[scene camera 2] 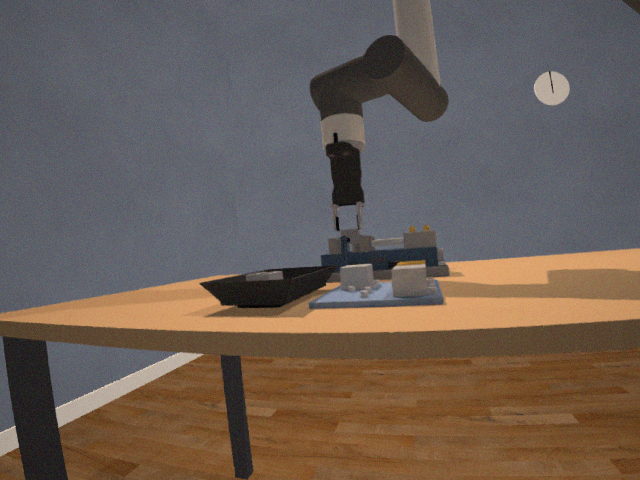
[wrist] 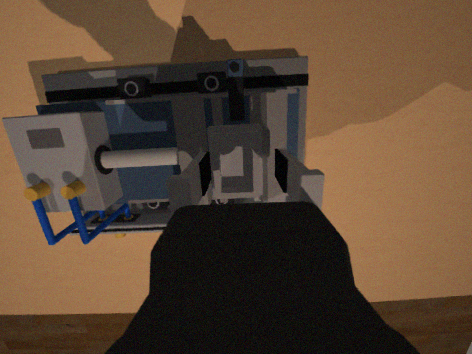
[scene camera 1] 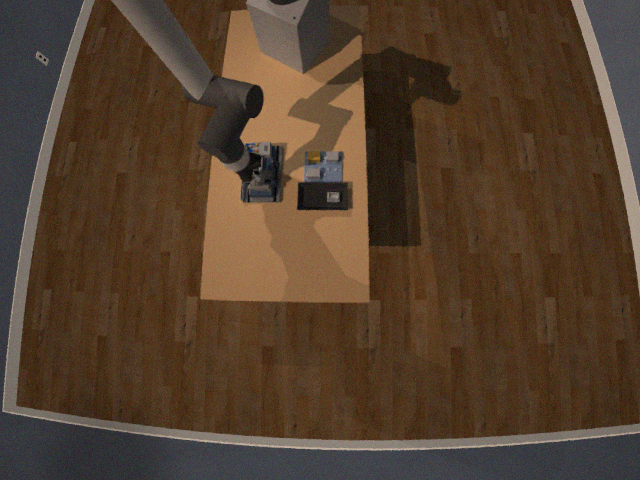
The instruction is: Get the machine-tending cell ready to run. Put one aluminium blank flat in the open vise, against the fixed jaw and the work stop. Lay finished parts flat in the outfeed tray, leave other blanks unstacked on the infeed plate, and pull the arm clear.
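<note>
My gripper is open above the vise, fingers on either side of a grey pocketed block. This block sits between the jaws, next to the work stop; whether it touches either jaw is unclear. A light part with a pocket lies in the black outfeed tray. Two grey blocks, one near the yellow block and one nearer the tray, stand apart on the blue infeed plate.
A yellow block is also on the infeed plate. The vise's grey actuator box has yellow fittings and blue hoses. A large grey pedestal stands at the table's far end. The arm's shadow crosses the table.
</note>
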